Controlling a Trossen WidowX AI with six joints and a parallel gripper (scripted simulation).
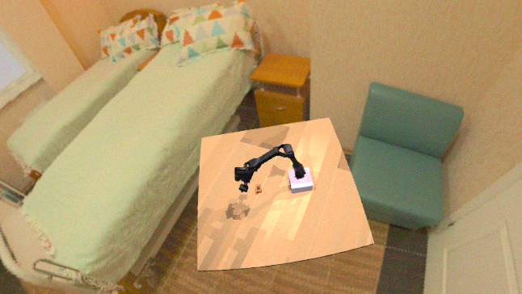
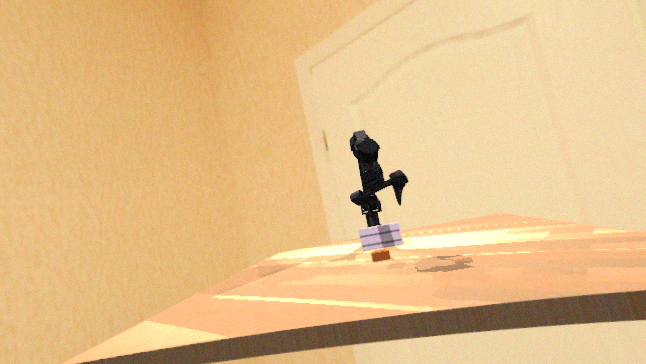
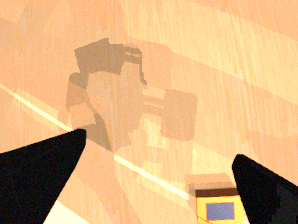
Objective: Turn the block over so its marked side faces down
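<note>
My gripper tip is now 11 cm past the orange block, 4 cm to the left of it and 14 cm above it.
</note>
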